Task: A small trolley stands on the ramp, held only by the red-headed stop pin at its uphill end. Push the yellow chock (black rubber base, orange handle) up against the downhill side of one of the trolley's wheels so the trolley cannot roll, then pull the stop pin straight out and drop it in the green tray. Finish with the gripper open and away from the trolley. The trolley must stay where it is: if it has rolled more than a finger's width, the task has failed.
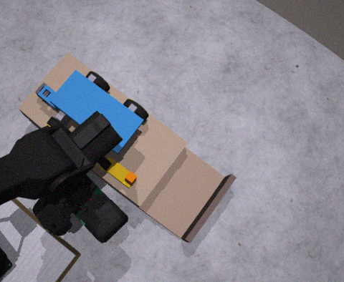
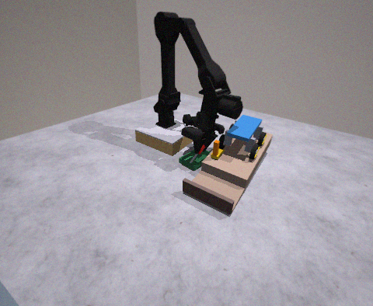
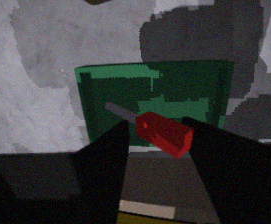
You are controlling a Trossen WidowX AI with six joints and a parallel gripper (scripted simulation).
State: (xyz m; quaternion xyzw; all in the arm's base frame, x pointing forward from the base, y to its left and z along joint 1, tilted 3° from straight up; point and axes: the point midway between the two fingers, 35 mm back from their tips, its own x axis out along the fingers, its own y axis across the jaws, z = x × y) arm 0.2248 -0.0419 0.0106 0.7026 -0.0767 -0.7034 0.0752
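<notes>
Right now my gripper tip is 1 cm to the left of the red-headed stop pin. Round my gripper tip: green tray (1 cm behind, 1 cm to the right, 4 cm below); yellow chock (8 cm ahead, 1 cm to the right, 5 cm above); blue trolley (11 cm ahead, 9 cm to the left, 8 cm above).
</notes>
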